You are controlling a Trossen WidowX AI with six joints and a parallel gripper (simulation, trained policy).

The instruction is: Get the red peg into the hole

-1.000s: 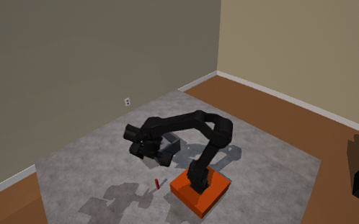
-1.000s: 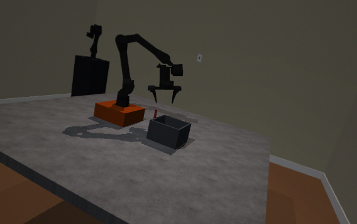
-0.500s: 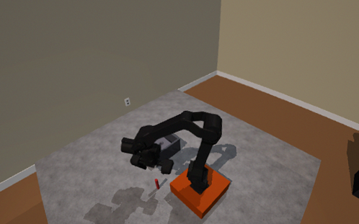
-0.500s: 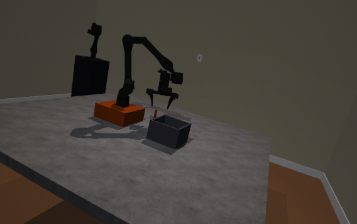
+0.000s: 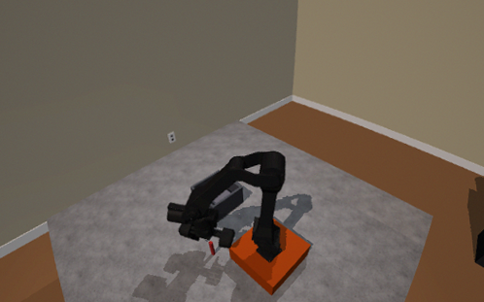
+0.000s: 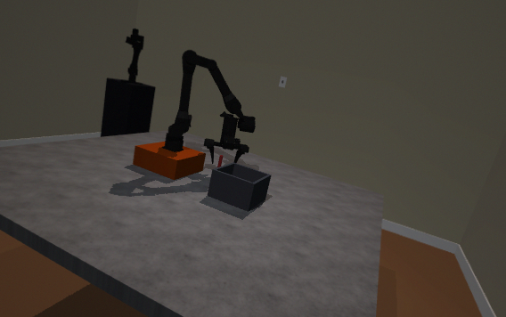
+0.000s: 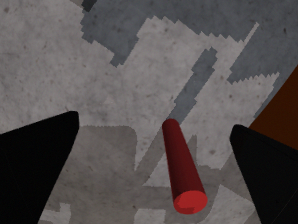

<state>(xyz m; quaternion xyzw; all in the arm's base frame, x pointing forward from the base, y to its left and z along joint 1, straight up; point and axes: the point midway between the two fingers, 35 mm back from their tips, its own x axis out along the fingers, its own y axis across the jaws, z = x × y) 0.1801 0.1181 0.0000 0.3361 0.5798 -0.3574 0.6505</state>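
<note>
Right now my gripper tip is 20 mm past the red peg and 10 mm to the right of it. The rest, counted from my gripper tip: light grey plate 170 mm ahead, 170 mm to the right; dark grey box 170 mm ahead, 170 mm to the right, 20 mm below.
</note>
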